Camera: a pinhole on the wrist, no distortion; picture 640 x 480 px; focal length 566.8 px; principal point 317.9 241.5 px. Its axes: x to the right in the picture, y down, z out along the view. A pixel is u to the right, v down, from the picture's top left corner.
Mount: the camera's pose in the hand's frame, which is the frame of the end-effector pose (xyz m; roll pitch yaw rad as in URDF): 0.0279 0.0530 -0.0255 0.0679 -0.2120 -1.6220
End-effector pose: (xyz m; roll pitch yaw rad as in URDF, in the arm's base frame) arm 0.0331 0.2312 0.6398 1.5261 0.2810 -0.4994
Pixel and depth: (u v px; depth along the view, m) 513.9 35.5 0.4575
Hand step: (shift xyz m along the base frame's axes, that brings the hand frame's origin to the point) -0.3515 -0.3122 0.0688
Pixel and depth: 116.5 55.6 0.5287
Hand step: -0.2511 -0.3447 0.4060
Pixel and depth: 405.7 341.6 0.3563
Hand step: -0.0817 -0.3361 0.0656
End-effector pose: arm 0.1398 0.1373 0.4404 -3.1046 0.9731 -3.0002
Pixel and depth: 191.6 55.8 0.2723
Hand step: 0.2040 0.1960 -0.0673
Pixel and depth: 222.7 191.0 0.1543
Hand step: 0.0816 0.1199 -0.0746
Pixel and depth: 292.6 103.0 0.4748
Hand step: 0.3937 0.2210 -0.1489
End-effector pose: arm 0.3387 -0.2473 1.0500 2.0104 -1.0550 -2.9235
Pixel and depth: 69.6 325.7 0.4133
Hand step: -0.0139 0.4530 0.1336
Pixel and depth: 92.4 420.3 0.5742
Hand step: -0.1029 0.6100 0.2331
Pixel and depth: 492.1 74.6 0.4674
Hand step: -0.1708 0.3882 -0.2115
